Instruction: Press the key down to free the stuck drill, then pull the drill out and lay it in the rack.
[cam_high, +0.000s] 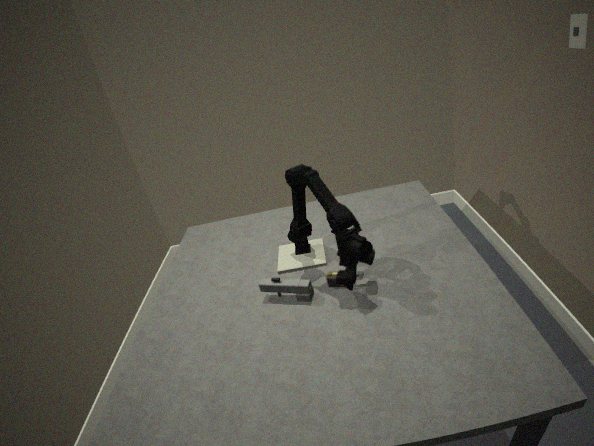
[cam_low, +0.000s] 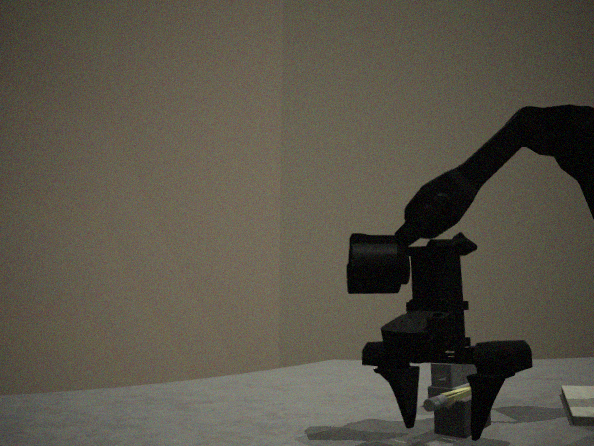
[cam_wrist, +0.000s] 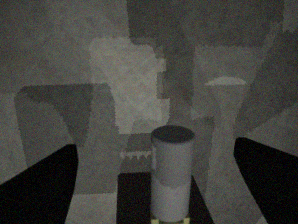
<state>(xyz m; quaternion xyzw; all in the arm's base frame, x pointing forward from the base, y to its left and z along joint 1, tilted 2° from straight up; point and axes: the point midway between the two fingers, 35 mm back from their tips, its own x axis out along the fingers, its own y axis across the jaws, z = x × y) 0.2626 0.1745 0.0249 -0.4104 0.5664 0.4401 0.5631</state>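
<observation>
Right now the drill is 10 mm behind my gripper tip, 40 mm to the right of it and 40 mm above it. The rest, counted from my gripper tip: grey fixture 10 mm ahead, 230 mm to the right, 40 mm above; small dark key 260 mm to the right, 50 mm above; dark rack 20 mm behind, 50 mm to the right, 10 mm above.
</observation>
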